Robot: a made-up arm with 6 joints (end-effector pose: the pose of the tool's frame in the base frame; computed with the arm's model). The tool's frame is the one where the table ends.
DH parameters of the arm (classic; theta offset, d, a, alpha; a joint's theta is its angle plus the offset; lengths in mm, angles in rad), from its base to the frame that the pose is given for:
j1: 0 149.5 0 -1.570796
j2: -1.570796 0 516.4 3.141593
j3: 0 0 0 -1.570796
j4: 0 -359.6 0 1.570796
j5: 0 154.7 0 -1.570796
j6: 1.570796 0 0 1.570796
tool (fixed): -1.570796 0 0 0
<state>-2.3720 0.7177 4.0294 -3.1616 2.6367 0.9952</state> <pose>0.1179 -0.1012 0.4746 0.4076 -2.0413 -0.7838</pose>
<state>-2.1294 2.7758 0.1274 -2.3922 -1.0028 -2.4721</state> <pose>0.1925 0.0942 -0.4102 0.8671 0.7776 -0.5991</pose>
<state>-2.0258 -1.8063 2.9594 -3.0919 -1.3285 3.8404</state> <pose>0.3544 0.3728 -0.3305 -0.2712 0.7945 -1.8125</pose>
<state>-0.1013 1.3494 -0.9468 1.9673 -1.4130 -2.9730</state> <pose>0.3761 0.0218 -0.1008 -0.4380 0.9092 -1.1905</pose>
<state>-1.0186 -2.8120 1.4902 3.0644 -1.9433 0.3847</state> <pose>-0.0258 0.3360 -0.6736 2.3861 -1.4349 -0.3479</pose>
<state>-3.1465 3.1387 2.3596 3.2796 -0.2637 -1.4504</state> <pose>-0.2432 -0.1520 -0.6347 0.4023 2.1148 -1.6547</pose>
